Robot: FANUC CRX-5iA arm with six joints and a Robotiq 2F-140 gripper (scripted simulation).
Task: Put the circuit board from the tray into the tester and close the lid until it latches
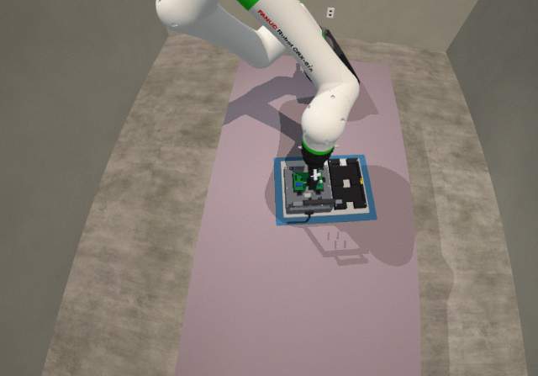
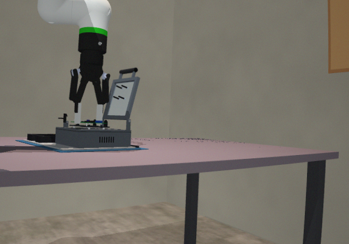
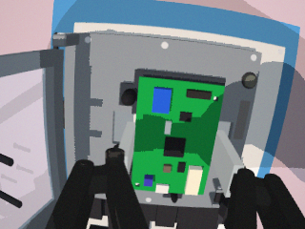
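Right now my hand is 20 mm above the green circuit board. The rest, counted from my hand: tester lid (120 mm ahead, 80 mm above); latch hook (60 mm to the left, 60 mm behind, 10 mm below); tester (40 mm to the left, 30 mm ahead, 10 mm above).
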